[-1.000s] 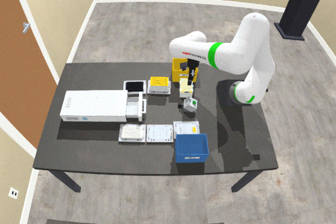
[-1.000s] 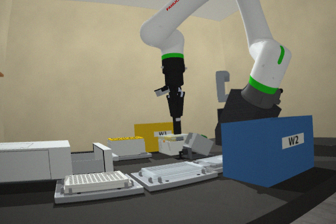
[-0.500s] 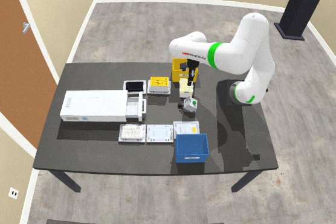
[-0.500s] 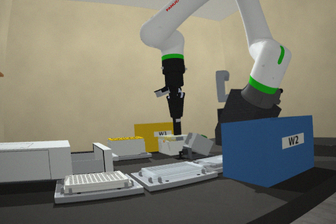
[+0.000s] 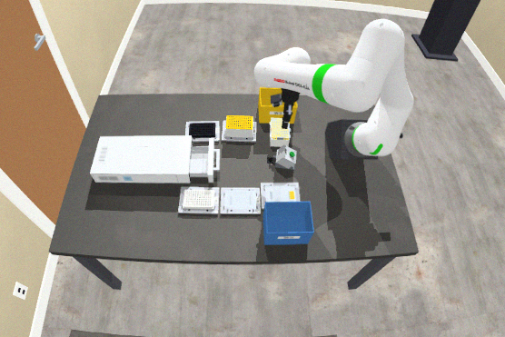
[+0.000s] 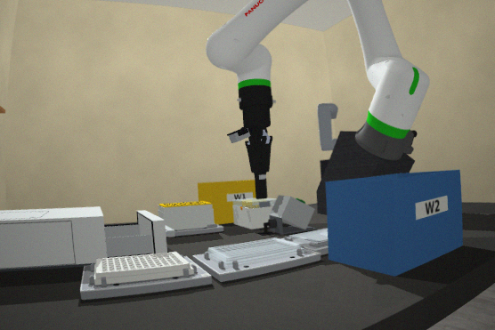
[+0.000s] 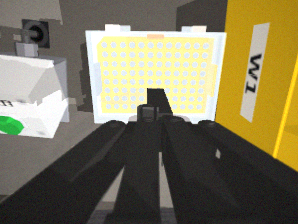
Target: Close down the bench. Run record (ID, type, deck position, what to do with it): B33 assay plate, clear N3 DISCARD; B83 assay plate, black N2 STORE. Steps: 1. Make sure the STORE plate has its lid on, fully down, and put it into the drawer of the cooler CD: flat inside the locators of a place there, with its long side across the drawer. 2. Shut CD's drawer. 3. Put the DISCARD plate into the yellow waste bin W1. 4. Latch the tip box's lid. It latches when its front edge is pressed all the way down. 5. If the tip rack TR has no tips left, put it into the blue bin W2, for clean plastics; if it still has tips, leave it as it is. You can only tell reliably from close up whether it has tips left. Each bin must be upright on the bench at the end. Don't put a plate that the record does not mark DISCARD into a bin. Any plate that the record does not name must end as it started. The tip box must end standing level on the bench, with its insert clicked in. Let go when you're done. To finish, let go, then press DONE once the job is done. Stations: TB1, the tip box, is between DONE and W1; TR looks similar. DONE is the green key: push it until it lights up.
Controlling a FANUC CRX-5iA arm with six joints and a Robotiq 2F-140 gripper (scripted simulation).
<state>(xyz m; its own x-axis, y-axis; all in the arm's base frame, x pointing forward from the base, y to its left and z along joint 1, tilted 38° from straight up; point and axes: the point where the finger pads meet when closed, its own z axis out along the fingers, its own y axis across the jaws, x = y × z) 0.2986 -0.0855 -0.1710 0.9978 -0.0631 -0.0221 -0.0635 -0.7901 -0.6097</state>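
Now: hand 50 mm above the clear tip box lid and 20 mm short of it. The rest, counted from my hand: DONE key block: 150 mm to the left, 50 mm below; then yellow tip box insert: 50 mm below, 20 mm ahead; then tip box TB1: 60 mm below, 20 mm ahead.
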